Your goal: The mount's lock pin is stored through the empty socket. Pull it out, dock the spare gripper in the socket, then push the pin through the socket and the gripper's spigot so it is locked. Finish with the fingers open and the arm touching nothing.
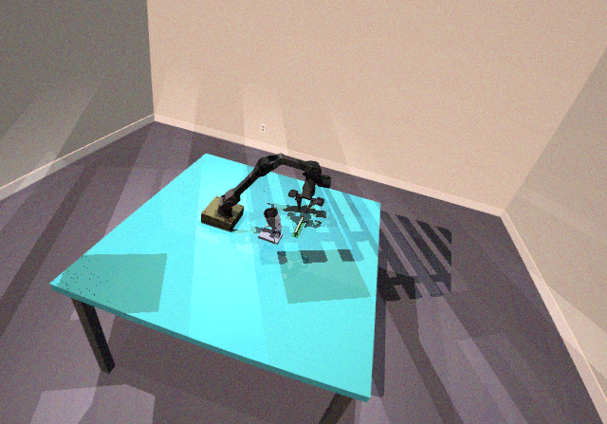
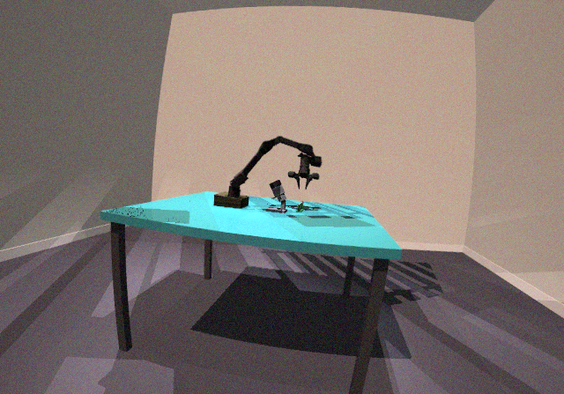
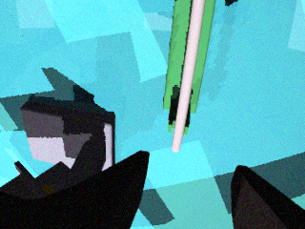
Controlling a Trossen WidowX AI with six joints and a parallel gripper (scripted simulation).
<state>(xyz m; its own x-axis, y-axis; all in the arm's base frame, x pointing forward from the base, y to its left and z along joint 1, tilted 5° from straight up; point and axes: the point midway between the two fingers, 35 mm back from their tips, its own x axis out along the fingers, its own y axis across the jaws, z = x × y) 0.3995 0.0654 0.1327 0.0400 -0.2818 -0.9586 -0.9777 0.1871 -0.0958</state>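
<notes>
Right now my gripper tip is 110 mm above the green pad and 10 mm to the right of it. The rest, counted from my gripper tip: spare gripper: 140 mm behind, 90 mm to the right, 10 mm below; then mount: 130 mm behind, 90 mm to the right, 80 mm below.
</notes>
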